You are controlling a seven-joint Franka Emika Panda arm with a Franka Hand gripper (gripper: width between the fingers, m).
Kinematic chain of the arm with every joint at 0, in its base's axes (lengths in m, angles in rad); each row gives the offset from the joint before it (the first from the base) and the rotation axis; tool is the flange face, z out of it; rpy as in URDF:
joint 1: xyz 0 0 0.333 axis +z
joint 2: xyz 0 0 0 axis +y
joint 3: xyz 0 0 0.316 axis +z
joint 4: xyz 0.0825 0 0 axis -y
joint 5: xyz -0.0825 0 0.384 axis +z
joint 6: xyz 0 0 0 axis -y
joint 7: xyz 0.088 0 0 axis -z
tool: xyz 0 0 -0.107 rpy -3.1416 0 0
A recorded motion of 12 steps. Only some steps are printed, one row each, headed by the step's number.
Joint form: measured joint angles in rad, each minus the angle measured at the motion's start. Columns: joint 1, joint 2, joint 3, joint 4, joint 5, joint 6, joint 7.
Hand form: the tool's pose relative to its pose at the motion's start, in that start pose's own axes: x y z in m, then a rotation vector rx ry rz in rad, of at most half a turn. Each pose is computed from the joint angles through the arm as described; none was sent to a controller.
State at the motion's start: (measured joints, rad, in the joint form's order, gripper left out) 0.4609 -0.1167 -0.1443 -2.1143 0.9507 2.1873 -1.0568
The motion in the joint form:
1: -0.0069 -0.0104 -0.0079 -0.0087 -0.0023 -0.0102 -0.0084
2: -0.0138 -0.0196 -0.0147 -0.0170 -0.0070 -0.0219 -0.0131
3: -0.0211 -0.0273 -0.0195 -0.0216 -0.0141 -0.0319 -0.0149
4: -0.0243 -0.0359 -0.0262 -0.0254 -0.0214 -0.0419 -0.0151
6: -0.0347 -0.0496 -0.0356 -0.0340 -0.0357 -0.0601 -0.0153
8: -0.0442 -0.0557 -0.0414 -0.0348 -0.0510 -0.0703 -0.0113
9: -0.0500 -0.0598 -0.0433 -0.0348 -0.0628 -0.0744 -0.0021
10: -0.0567 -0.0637 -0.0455 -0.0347 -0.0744 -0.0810 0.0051
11: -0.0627 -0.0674 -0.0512 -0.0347 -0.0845 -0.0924 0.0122
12: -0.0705 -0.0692 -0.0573 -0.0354 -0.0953 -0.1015 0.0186
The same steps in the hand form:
1: -0.0040 0.0027 -0.0064 0.0001 0.0018 -0.0003
2: -0.0081 0.0050 -0.0118 0.0015 0.0000 0.0015
3: -0.0109 0.0069 -0.0172 0.0004 -0.0020 0.0023
4: -0.0129 0.0077 -0.0224 0.0005 -0.0037 0.0021
6: -0.0181 0.0103 -0.0311 -0.0002 -0.0096 0.0050
8: -0.0206 0.0134 -0.0380 -0.0071 -0.0152 0.0082
9: -0.0216 0.0148 -0.0421 -0.0137 -0.0197 0.0140
10: -0.0230 0.0164 -0.0463 -0.0189 -0.0248 0.0189
11: -0.0252 0.0186 -0.0511 -0.0204 -0.0299 0.0270
12: -0.0284 0.0224 -0.0558 -0.0248 -0.0355 0.0372

